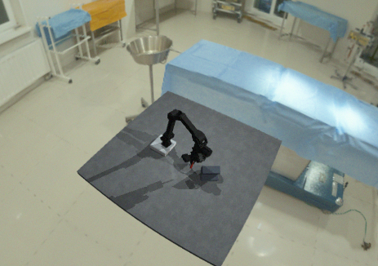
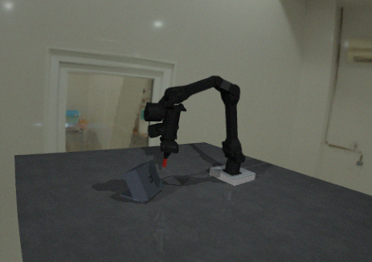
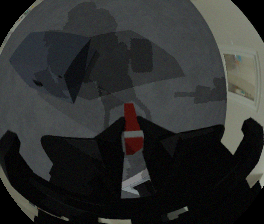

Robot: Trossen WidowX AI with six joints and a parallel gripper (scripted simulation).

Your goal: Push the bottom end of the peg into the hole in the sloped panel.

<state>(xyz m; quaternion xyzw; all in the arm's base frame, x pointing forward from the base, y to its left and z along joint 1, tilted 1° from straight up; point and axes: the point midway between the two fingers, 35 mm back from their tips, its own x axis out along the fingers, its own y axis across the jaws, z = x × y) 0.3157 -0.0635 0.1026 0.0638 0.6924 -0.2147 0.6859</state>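
My gripper tip is 12 cm short of the dark panel, 8 cm to the right of it and 6 cm above it. From my gripper tip the other things lie so: thin red peg (2 cm above).
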